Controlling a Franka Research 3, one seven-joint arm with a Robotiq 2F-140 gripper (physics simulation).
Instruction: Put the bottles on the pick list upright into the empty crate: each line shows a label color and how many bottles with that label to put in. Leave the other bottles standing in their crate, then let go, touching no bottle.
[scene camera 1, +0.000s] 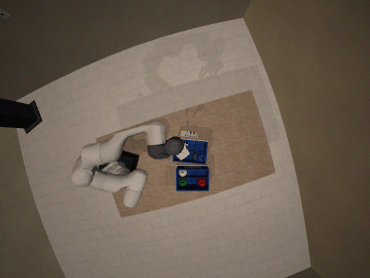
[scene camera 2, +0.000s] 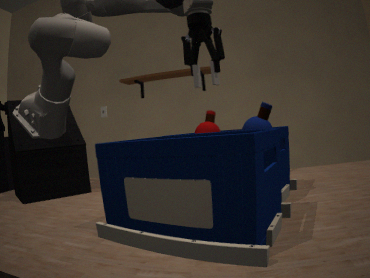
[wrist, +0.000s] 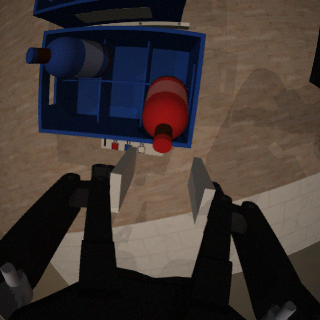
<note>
I see my gripper (scene camera 2: 207, 86) and a red bottle (wrist: 164, 116).
My gripper is seen too in the wrist view (wrist: 162, 166).
</note>
